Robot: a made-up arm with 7 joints.
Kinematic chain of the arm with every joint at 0, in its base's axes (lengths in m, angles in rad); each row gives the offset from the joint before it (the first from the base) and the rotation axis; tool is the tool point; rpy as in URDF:
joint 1: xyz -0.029 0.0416 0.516 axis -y
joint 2: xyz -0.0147 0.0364 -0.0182 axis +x
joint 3: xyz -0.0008 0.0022 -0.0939 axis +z
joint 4: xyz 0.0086 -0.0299 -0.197 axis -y
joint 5: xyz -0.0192 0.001 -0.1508 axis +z
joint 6: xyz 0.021 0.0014 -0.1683 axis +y
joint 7: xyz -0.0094 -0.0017 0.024 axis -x
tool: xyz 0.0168 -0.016 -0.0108 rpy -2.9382 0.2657 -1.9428
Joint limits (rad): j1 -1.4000..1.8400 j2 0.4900..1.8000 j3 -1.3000..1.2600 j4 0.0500..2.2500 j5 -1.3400..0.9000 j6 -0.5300..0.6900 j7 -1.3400..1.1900
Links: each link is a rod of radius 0.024 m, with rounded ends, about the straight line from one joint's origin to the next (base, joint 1, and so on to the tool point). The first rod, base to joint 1, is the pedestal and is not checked.
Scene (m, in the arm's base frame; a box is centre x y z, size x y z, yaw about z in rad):
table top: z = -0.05
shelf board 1: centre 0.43 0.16 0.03 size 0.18 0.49 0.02 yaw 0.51
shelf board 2: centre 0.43 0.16 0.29 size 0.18 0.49 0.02 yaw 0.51
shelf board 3: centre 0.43 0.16 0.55 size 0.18 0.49 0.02 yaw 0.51
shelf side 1: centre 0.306 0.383 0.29 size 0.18 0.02 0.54 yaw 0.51
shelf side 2: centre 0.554 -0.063 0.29 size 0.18 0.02 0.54 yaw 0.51
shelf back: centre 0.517 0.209 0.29 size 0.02 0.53 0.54 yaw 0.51
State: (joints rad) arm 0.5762 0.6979 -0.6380 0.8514 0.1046 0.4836 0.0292
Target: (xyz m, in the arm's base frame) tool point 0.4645 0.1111 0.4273
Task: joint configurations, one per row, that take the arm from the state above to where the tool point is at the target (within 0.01 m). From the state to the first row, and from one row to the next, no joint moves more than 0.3 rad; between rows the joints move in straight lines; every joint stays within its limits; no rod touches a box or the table.
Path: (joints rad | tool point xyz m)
1: 0.3758 0.6286 -0.7990 1.1477 0.1468 0.5524 -0.0037 | 0.3028 0.1206 0.1245
2: 0.1754 0.5593 -0.9601 1.4440 0.1891 0.6212 -0.0365 | 0.1822 0.0043 0.1129
3: -0.0251 0.4900 -1.1211 1.7402 0.2313 0.6900 -0.0694 | 0.0513 -0.0810 0.1612
4: 0.2061 0.5411 -0.9587 1.8127 0.2078 0.6190 -0.0129 | 0.1661 -0.0524 0.2215
5: 0.4372 0.5922 -0.7963 1.8851 0.1843 0.5481 0.0437 | 0.2477 -0.0209 0.3153
6: 0.6683 0.6432 -0.6339 1.9576 0.1608 0.4771 0.1002 | 0.2868 0.0117 0.4273
7: 0.7569 0.6074 -0.6059 1.7050 0.1498 0.4815 0.0803 | 0.3557 0.0385 0.4273
8: 0.8455 0.5716 -0.5780 1.4525 0.1388 0.4859 0.0603 | 0.4153 0.0727 0.4279
9: 0.9341 0.5358 -0.5500 1.2000 0.1278 0.4903 0.0403 | 0.4645 0.1111 0.4273

